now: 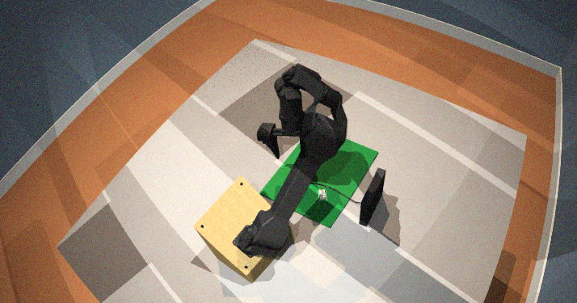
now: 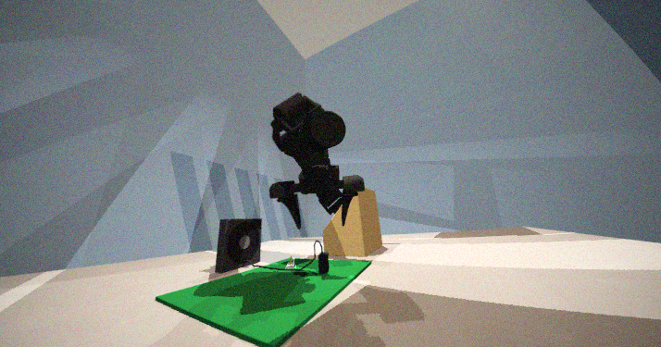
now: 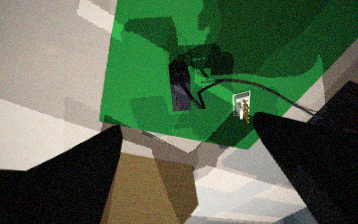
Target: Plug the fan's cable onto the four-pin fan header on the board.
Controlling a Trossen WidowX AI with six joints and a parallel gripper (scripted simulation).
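The fan plug is 10 mm behind my gripper tip, 10 mm to the right of it and 70 mm below it. From my gripper tip the other things lie so: black fan 10 mm ahead, 240 mm to the right, 30 mm below; then four-pin header 20 mm behind, 100 mm to the right, 90 mm below; then green board 50 mm ahead, 50 mm to the right, 100 mm below.
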